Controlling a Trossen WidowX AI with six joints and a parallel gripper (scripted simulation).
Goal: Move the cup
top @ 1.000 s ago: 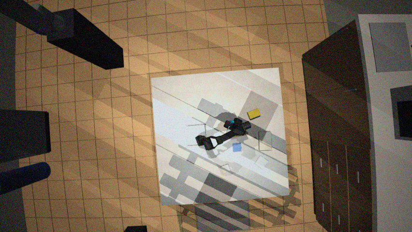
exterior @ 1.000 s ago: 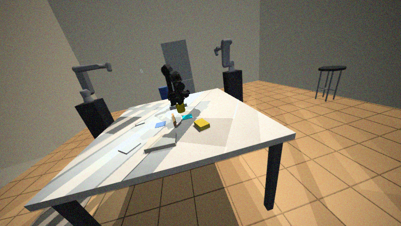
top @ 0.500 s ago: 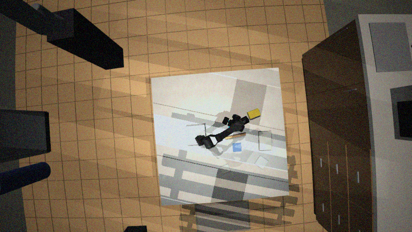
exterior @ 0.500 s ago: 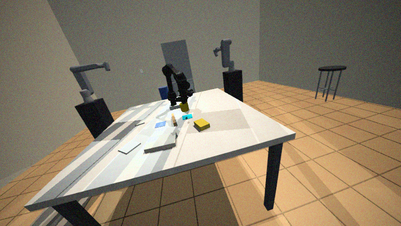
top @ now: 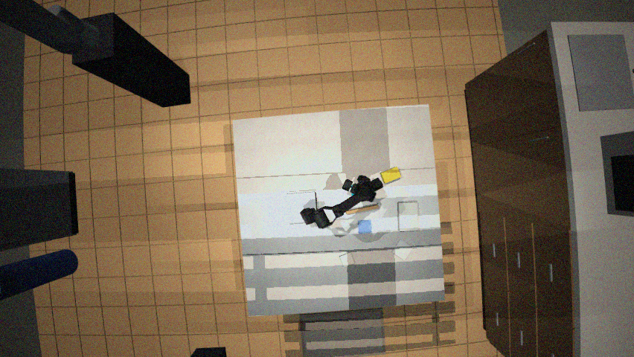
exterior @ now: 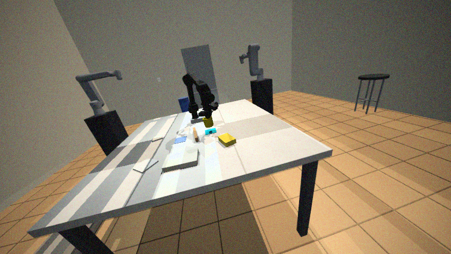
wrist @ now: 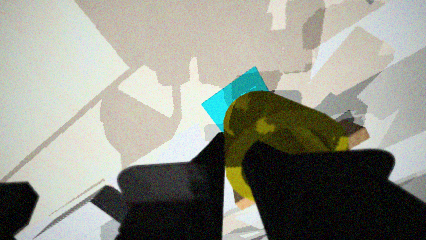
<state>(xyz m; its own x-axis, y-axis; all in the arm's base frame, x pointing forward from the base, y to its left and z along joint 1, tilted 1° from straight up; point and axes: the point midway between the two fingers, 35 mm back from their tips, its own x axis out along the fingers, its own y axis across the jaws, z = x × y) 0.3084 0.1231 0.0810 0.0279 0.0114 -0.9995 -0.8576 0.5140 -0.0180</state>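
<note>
My gripper tip is 20 mm short of the cyan pad, 20 mm to the left of it and 80 mm above it. Round my gripper tip: flat pale box: 320 mm ahead, 210 mm to the right, 60 mm below; wooden block: 30 mm ahead, 130 mm to the right, 70 mm below; yellow cup: 20 mm ahead, 20 mm to the right.
</note>
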